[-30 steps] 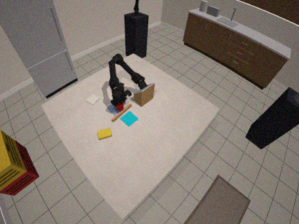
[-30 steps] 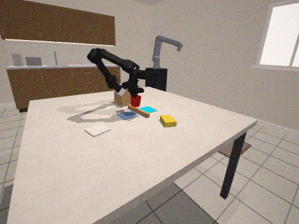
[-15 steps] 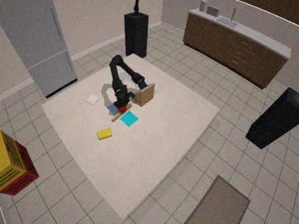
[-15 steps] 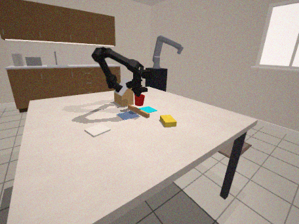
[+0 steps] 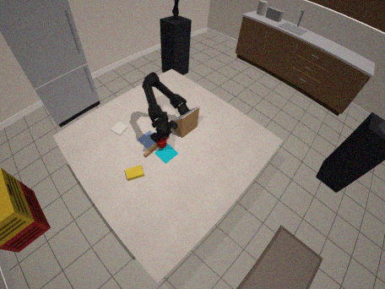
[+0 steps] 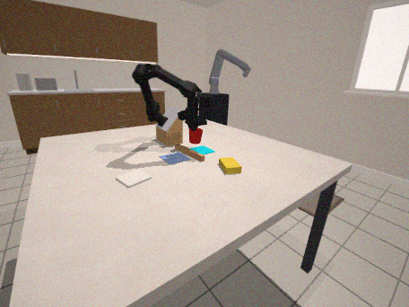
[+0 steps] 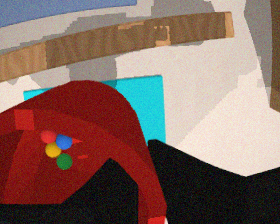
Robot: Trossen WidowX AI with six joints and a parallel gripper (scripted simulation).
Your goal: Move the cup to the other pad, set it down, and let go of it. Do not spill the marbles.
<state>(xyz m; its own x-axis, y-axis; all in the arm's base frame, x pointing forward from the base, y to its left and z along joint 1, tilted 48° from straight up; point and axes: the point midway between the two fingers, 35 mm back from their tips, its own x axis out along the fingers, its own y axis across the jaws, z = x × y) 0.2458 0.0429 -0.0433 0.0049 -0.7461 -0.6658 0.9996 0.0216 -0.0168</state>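
The cyan pad lies 10 cm below my gripper tip, 4 cm to the left of it and 3 cm ahead of it. The rest, counted from my gripper tip: wooden bar (9 cm below, 5 cm to the right, 4 cm ahead); then red cup (3 cm ahead); then yellow block (28 cm ahead, 8 cm below, 3 cm to the left).
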